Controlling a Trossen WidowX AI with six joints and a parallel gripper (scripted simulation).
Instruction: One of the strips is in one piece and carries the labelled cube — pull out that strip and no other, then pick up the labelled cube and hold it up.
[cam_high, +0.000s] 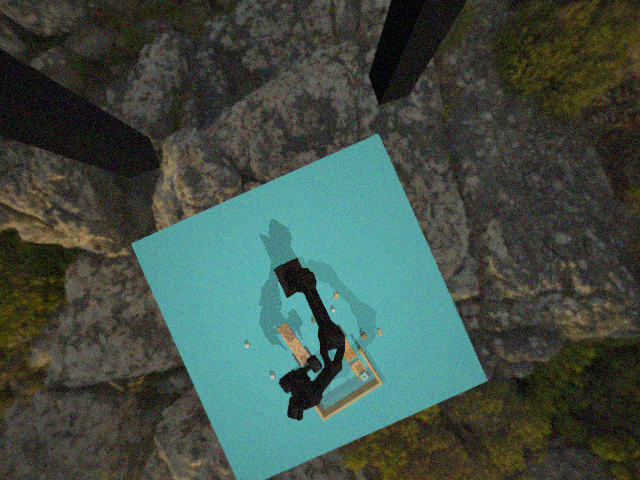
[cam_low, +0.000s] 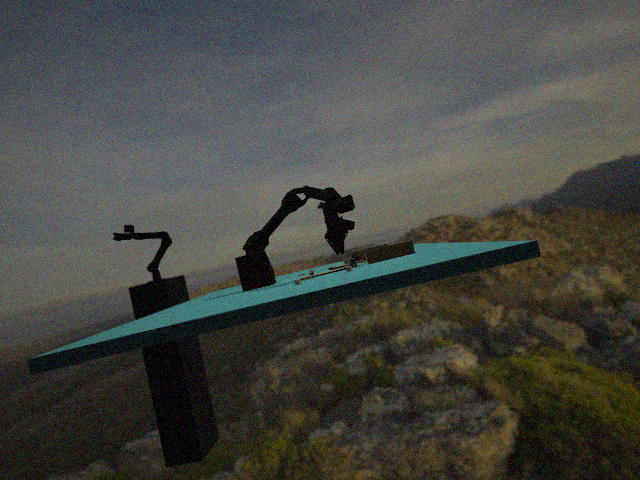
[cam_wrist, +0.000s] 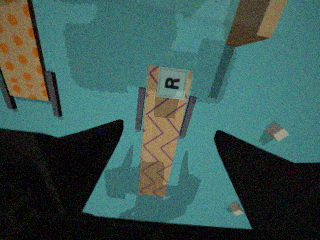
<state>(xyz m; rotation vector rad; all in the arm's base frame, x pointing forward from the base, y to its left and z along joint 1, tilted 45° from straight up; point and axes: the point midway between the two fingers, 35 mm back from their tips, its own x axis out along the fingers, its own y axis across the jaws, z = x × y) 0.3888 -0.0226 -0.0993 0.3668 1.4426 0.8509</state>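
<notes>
Now: gripper tip 15 cm past the brown peg, 11 cm to the right of it and 6 cm above it.
</notes>
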